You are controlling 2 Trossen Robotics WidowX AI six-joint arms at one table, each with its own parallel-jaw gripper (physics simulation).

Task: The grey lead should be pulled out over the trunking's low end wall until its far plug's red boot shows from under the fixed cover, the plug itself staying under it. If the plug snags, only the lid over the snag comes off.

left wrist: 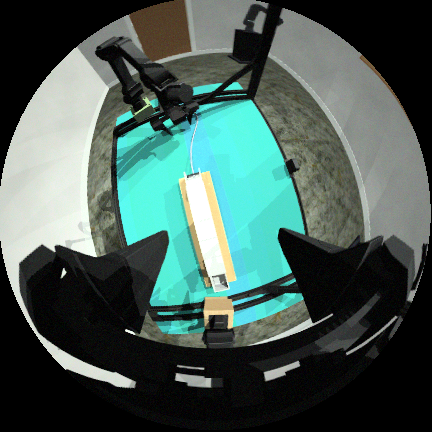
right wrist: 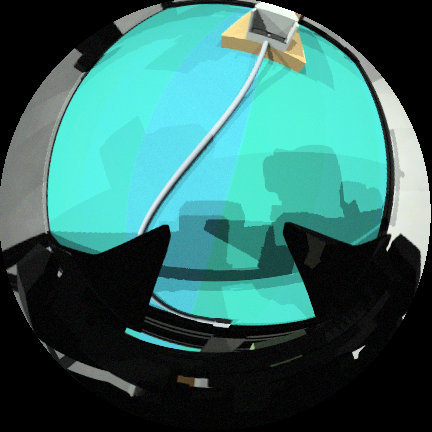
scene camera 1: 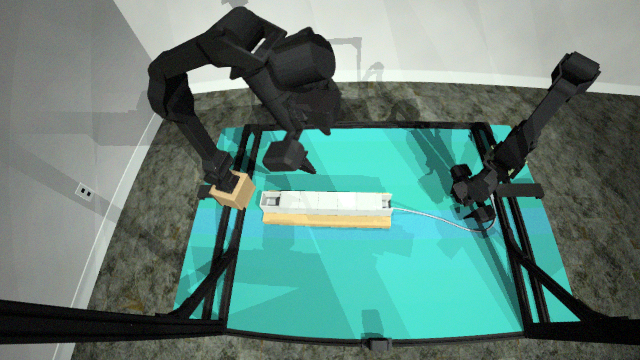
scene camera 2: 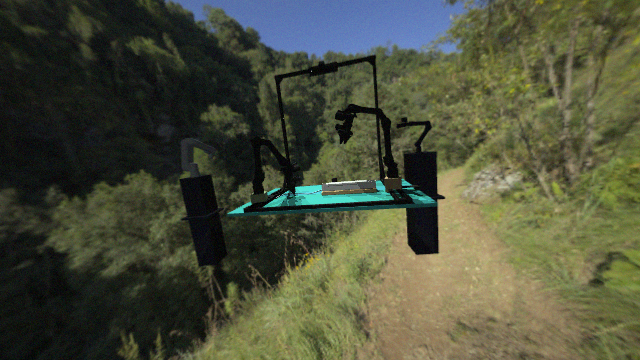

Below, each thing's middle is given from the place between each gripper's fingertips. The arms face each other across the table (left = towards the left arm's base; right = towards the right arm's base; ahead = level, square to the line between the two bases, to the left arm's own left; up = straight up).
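Trunking (scene camera 1: 270,202), from my left hand: 320 mm below, 10 mm to the left, 40 mm ahead. By its middle, the trunking is nearer to my left hand than to my right hand.
From my right hand, the trunking: 20 mm above, 50 mm ahead, 420 mm to the left.
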